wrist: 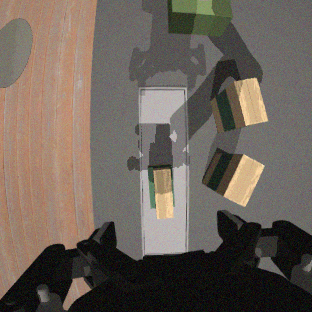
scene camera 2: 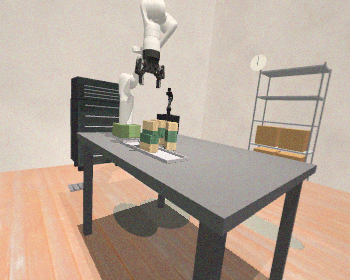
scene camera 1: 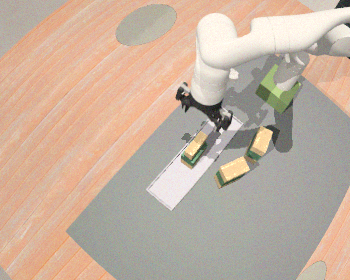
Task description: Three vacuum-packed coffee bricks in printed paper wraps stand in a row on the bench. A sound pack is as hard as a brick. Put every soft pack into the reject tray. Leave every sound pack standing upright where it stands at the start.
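Frame: origin at the arm's base, x ahead, y left, z up, level; millimetres.
Seen in the pictures: gripper, fingertip midpoint: (wrist: pixel 166 227) (scene camera 2: pixel 150 86) (scene camera 1: pixel 201 119); arm's base at its link origin: (scene camera 2: pixel 125 123) (scene camera 1: pixel 282 81).
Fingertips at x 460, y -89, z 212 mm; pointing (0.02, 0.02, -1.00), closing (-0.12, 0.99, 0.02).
Observation:
Offsets run from my fingertips to a thing's top centre. "spot": to the spot under its first point. Level surfaces: height alone.
One coffee pack @(dx +7, dy +9, dz -153 mm) (scene camera 1: pixel 195 149) (scene camera 2: pixel 149 136) (wrist: pixel 163 192), tan with a green band, stands upright in the pale, shallow reject tray @(spot: dx +147, dy +20, dz -293 mm) (scene camera 1: pixel 167 187) (scene camera 2: pixel 175 159) (wrist: pixel 165 242). A second pack @(dx -16, dy +151, dz -156 mm) (scene camera 1: pixel 233 171) (scene camera 2: pixel 171 136) (wrist: pixel 234 177) stands upright on the bench beside the tray. A third pack @(dx -158, dy +162, dz -156 mm) (scene camera 1: pixel 260 142) (scene camera 2: pixel 161 129) (wrist: pixel 240 105) stands upright nearer the green box; in scene camera 2 it is partly hidden behind the others. My gripper (scene camera 1: pixel 202 118) (scene camera 2: pixel 150 86) (wrist: pixel 166 227) is open and empty, high above the tray, apart from all packs.
A green box (scene camera 1: pixel 280 90) (scene camera 2: pixel 126 130) (wrist: pixel 200 20) sits on the bench near the arm's base. The grey bench @(dz -297 mm) (scene camera 1: pixel 150 245) (scene camera 2: pixel 240 170) (wrist: pixel 115 100) carries the tray and packs. A dark drawer cabinet (scene camera 2: pixel 100 107) and a shelf rack (scene camera 2: pixel 295 71) stand beyond the bench.

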